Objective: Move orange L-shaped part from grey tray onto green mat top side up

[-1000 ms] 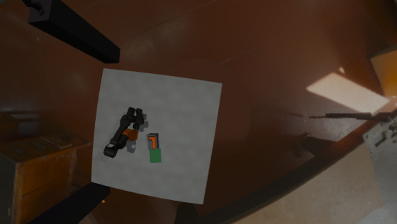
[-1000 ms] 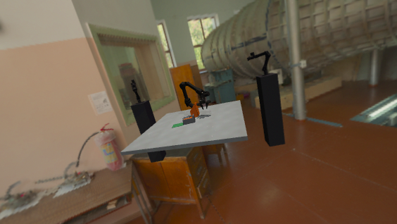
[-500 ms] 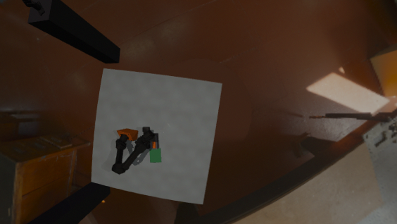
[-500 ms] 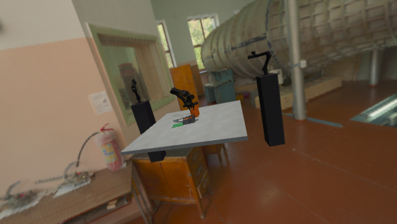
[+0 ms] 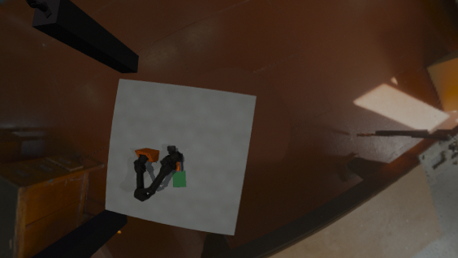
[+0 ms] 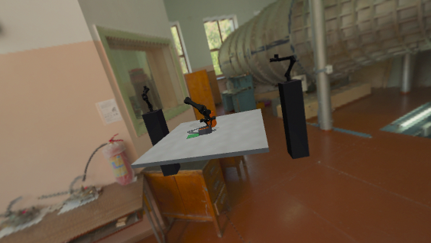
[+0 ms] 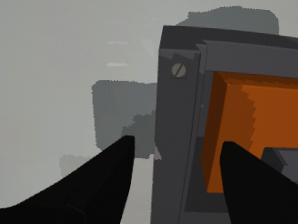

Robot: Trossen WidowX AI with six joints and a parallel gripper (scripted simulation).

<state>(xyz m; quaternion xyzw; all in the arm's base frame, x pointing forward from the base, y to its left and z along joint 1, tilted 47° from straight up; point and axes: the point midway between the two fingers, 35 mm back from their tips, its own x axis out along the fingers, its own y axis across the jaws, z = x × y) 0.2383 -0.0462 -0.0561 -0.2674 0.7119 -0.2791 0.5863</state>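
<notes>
Now: gripper tip 60 mm to the left of the orange part and 20 mm above it. Round my gripper tip: green mat: 220 mm to the right, 90 mm below, 10 mm ahead.
</notes>
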